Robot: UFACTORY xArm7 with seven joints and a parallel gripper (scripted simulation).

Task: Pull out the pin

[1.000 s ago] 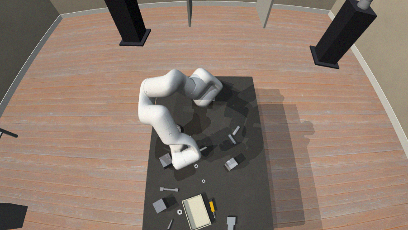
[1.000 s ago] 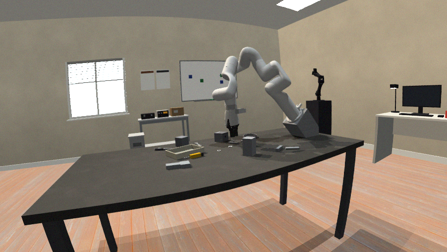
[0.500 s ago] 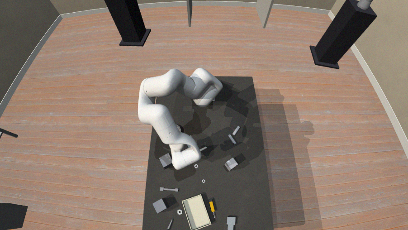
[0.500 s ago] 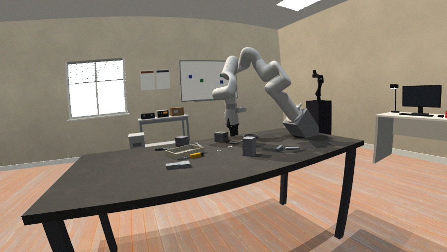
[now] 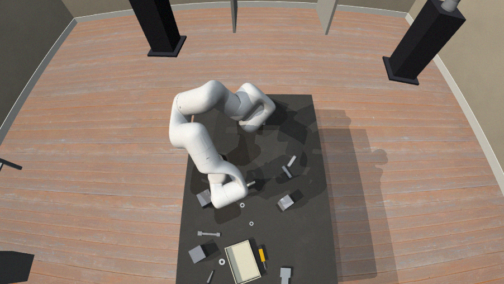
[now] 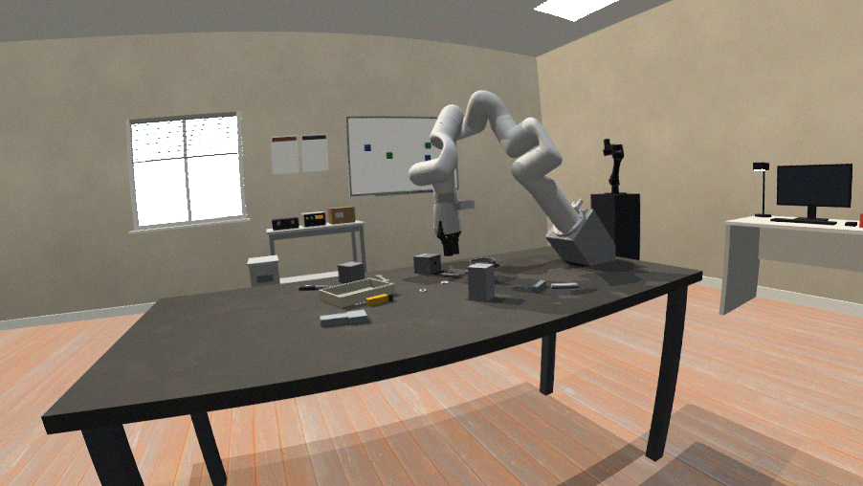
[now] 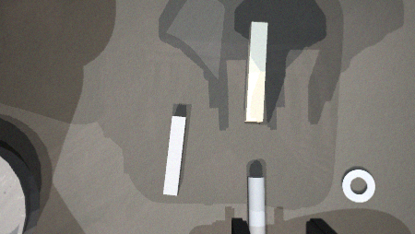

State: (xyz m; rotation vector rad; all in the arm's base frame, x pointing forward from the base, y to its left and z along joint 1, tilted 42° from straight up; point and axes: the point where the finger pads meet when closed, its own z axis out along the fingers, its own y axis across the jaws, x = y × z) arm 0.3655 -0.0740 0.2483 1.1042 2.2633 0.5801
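The grey bar lies 90 mm below my hand and 70 mm behind it. From my hand the other things lie so: round dish (170 mm behind, 130 mm to the right, 80 mm below); then cream bar (90 mm below, 80 mm to the left, 60 mm behind); then taller grey block (280 mm to the left, 40 mm below, 10 mm ahead).
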